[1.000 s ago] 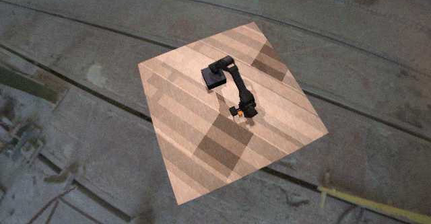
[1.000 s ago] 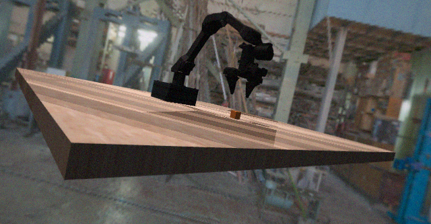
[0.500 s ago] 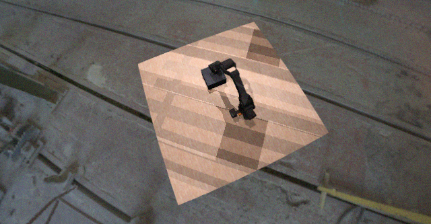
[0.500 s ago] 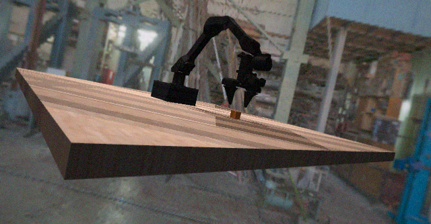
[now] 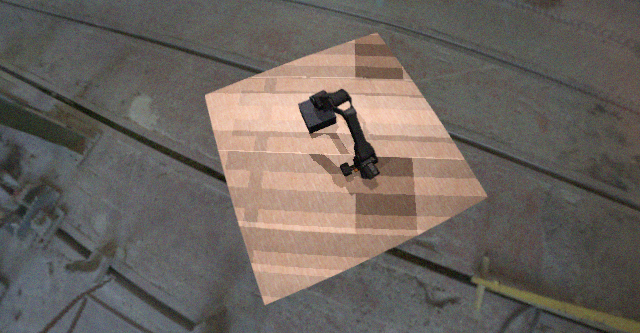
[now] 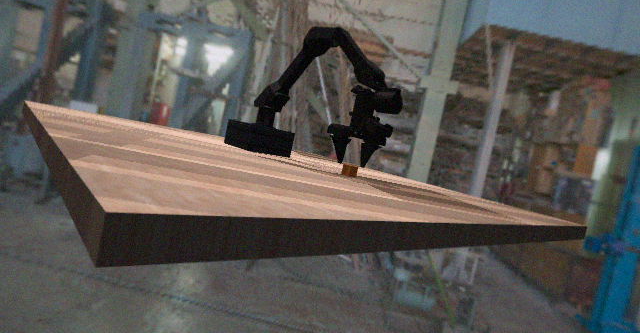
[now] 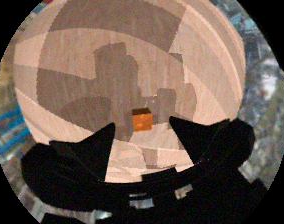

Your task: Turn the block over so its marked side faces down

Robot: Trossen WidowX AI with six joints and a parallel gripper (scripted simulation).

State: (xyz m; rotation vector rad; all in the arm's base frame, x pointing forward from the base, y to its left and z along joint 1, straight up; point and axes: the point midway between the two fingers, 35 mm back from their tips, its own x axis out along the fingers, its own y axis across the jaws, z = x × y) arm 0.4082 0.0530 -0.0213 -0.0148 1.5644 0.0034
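Now: gripper tip 1 cm past the small orange block and 2 cm above it.
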